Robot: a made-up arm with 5 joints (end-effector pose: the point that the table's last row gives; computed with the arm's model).
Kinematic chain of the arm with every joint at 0, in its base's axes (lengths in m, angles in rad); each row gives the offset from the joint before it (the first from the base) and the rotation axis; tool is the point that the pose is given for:
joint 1: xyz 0 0 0.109 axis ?
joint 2: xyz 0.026 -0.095 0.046 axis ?
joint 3: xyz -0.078 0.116 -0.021 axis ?
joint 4: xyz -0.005 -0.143 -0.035 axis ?
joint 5: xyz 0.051 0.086 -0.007 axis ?
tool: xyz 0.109 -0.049 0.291
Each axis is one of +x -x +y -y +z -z.
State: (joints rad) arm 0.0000 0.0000 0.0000 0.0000 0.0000
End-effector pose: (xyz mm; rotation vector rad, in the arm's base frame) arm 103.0 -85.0 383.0 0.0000 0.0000 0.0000
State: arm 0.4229 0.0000 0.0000 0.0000 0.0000
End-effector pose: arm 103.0 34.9 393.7 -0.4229 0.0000 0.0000
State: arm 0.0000 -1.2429 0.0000 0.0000 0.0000
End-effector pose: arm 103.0 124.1 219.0 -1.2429 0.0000 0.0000
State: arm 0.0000 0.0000 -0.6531 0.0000 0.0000
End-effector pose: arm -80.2 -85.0 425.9 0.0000 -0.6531 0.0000
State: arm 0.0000 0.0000 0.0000 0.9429 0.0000
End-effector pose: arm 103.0 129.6 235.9 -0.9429 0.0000 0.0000
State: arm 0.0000 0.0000 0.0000 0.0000 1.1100
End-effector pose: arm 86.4 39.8 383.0 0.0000 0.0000 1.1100
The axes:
joint 1: -x
joint 2: +x
joint 3: +y
joint 4: -x
joint 5: +z

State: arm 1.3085 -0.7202 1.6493 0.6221 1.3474
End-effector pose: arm 28.5 -237.2 20.6 -0.4131 2.1218 -0.6708
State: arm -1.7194 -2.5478 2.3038 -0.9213 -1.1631
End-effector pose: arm 0.2 -310.3 123.5 0.9342 -1.5261 2.4704
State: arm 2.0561 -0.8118 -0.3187 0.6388 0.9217
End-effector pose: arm 57.6 -128.0 -21.7 2.4860 -1.0189 -0.1321
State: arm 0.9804 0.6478 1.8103 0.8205 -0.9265
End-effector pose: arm 106.7 92.7 34.5 -1.5214 1.2611 -0.1455
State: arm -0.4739 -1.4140 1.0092 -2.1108 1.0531
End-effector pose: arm -15.7 -447.0 291.9 0.8964 -0.4681 -0.1062
